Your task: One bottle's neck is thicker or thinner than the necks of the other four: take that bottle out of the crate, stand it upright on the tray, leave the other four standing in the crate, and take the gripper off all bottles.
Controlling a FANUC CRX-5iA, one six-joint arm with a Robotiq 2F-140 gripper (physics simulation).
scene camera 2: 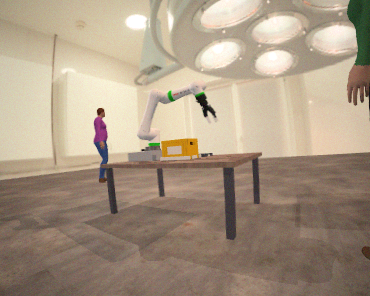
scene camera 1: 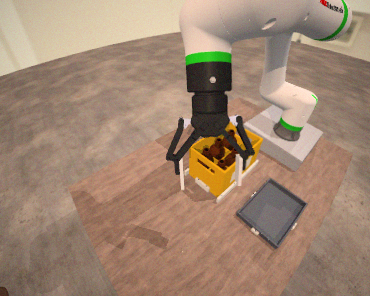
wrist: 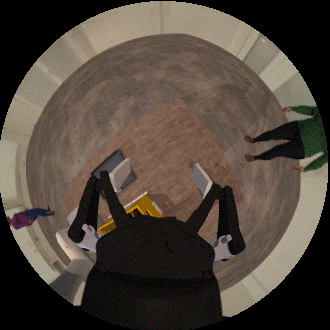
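Seen in the pictures: gripper, fingertip midpoint: (scene camera 2: 213, 122) (scene camera 1: 210, 184) (wrist: 161, 167); arm's base at its link origin: (scene camera 1: 286, 132).
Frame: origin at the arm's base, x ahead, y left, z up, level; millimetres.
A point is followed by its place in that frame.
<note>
The yellow crate (scene camera 1: 214, 184) {x 543, y -54, z -15 mm} (scene camera 2: 187, 149) {x 541, y -201, z -1 mm} (wrist: 147, 204) {x 543, y -58, z -4 mm} stands on the table. Brown bottles (scene camera 1: 216, 151) {x 434, y -146, z 34 mm} stand inside it in scene camera 1, partly hidden by the gripper and the crate walls. Their necks are too small and blurred to compare. The dark grey tray (scene camera 1: 272, 212) {x 434, y 181, z -79 mm} (scene camera 2: 206, 155) {x 549, y 130, z -76 mm} (wrist: 106, 162) {x 443, y 254, z -79 mm} lies flat beside the crate, with no bottle on it. My gripper (scene camera 1: 210, 172) (scene camera 2: 212, 120) {x 693, y 36, z 223 mm} (wrist: 161, 167) {x 693, y 36, z 223 mm} is wide open and empty. It hangs tilted, well above the table in scene camera 2, apart from crate and bottles.
The robot's grey base block (scene camera 1: 300, 150) {x 76, y 118, z -6 mm} (scene camera 2: 142, 156) {x 9, y -199, z -38 mm} stands on the wooden table (scene camera 1: 200, 245) {x 736, y 67, z -84 mm} (scene camera 2: 220, 161) {x 945, y -495, z -85 mm} (wrist: 165, 130) {x 825, y 200, z -85 mm} behind the crate. A person in purple (scene camera 2: 100, 130) (wrist: 21, 220) and a person in green (scene camera 2: 361, 45) (wrist: 312, 140) stand off the table. A large lamp (scene camera 2: 250, 47) hangs overhead.
</note>
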